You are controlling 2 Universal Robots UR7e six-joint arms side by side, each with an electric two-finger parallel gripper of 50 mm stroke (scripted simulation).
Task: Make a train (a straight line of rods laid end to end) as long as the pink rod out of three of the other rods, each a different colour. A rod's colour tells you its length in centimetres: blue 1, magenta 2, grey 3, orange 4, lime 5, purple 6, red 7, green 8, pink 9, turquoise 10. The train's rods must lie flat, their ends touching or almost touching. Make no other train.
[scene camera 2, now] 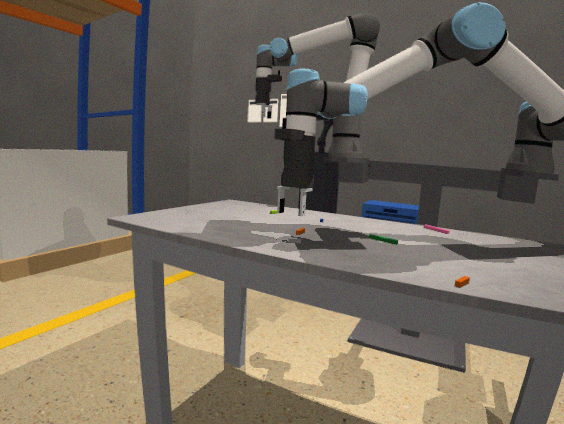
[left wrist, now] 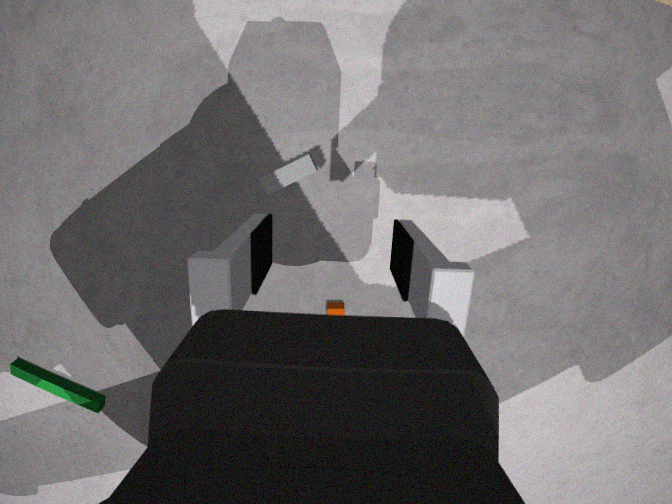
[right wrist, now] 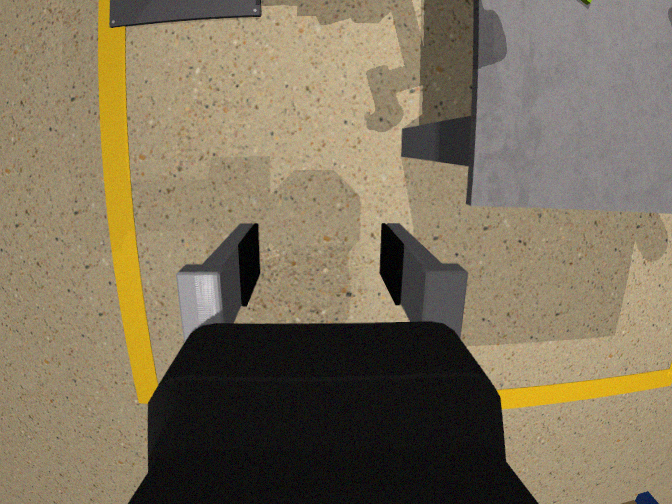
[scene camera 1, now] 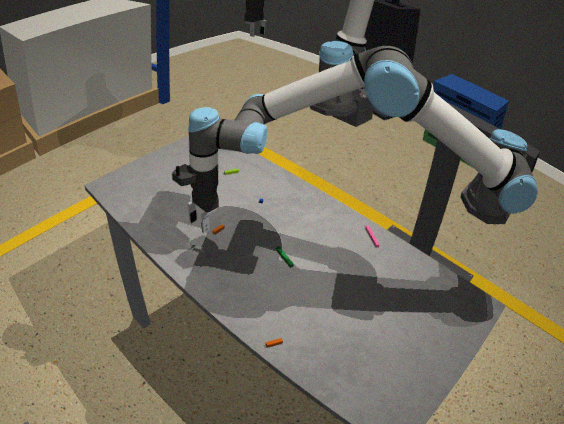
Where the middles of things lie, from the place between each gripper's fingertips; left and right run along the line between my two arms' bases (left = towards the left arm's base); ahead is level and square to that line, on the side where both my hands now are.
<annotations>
The grey rod (left wrist: 304, 166) lies 70 mm below my left hand (scene camera 2: 290, 213), 30 mm to the left of it and 20 mm ahead of it. The rest, counted from my left hand: green rod (left wrist: 89, 399): 180 mm to the left, 160 mm behind, 70 mm below.
Right now my right hand is 610 mm short of the grey rod, 620 mm to the right of it and 400 mm above it. Also, from my right hand: green rod: 430 mm ahead, 770 mm to the left, 400 mm below.
</annotations>
